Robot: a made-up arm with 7 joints.
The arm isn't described. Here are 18 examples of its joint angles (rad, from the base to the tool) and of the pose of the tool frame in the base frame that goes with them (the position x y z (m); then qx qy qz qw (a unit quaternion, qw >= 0)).
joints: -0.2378 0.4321 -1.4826 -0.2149 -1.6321 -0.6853 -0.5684
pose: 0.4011 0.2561 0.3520 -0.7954 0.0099 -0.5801 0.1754
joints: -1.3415 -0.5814 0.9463 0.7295 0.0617 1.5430 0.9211
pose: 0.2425 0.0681 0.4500 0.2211 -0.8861 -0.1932 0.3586
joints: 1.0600 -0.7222 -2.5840 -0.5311 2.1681 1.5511 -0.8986
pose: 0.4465 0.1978 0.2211 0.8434 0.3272 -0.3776 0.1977
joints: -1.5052 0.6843 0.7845 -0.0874 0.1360 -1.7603 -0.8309
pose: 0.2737 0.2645 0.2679 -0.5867 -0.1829 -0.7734 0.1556
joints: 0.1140 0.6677 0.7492 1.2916 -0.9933 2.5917 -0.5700
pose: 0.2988 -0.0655 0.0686 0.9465 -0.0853 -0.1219 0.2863
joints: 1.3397 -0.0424 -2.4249 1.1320 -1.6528 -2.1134 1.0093
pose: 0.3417 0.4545 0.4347 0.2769 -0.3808 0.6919 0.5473
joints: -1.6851 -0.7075 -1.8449 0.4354 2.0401 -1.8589 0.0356
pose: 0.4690 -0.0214 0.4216 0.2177 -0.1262 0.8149 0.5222
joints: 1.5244 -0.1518 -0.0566 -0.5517 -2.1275 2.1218 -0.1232
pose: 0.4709 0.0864 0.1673 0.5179 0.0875 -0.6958 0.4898
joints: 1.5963 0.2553 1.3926 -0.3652 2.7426 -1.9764 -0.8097
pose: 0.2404 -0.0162 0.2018 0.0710 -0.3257 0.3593 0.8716
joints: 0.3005 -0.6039 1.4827 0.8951 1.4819 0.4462 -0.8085
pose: 0.2232 0.1610 0.2150 0.8641 -0.0093 0.4852 0.1336
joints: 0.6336 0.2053 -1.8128 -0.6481 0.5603 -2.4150 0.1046
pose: 0.2296 0.0932 0.2459 -0.2734 -0.7298 0.5870 0.2193
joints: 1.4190 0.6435 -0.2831 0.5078 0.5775 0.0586 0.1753
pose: 0.3605 0.0704 0.1711 -0.5550 -0.3163 -0.4011 0.6565
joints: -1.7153 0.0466 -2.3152 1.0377 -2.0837 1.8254 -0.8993
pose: 0.5075 0.0091 0.2119 -0.1429 0.3303 -0.6251 0.6926
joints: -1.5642 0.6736 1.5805 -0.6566 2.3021 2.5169 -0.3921
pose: 0.2677 0.2704 0.2289 -0.4348 0.3604 -0.0311 0.8247
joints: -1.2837 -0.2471 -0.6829 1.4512 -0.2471 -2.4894 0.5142
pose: 0.5009 -0.0902 0.3782 -0.1644 0.0031 -0.1218 0.9788
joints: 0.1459 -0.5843 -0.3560 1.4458 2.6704 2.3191 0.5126
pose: 0.2868 -0.0801 0.0418 -0.7087 0.2676 -0.6447 0.1023
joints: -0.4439 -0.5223 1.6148 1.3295 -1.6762 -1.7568 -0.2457
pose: 0.0750 0.0240 0.1887 0.4544 0.4185 -0.7652 0.1813
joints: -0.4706 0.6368 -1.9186 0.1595 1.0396 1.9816 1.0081
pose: 0.2566 0.2206 0.3112 0.1832 0.5522 0.6041 0.5446
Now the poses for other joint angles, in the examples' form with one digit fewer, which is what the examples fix.
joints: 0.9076 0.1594 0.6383 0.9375 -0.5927 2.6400 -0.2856
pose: 0.320 0.031 0.021 0.874 0.171 -0.349 0.292
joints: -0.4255 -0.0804 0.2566 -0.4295 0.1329 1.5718 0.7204
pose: 0.477 0.101 0.317 0.348 -0.365 -0.229 0.833
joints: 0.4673 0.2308 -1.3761 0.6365 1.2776 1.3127 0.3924
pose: 0.436 0.087 0.263 -0.417 -0.639 -0.646 0.032
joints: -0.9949 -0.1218 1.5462 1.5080 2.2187 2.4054 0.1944
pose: 0.176 0.093 0.106 -0.314 -0.341 0.539 0.703
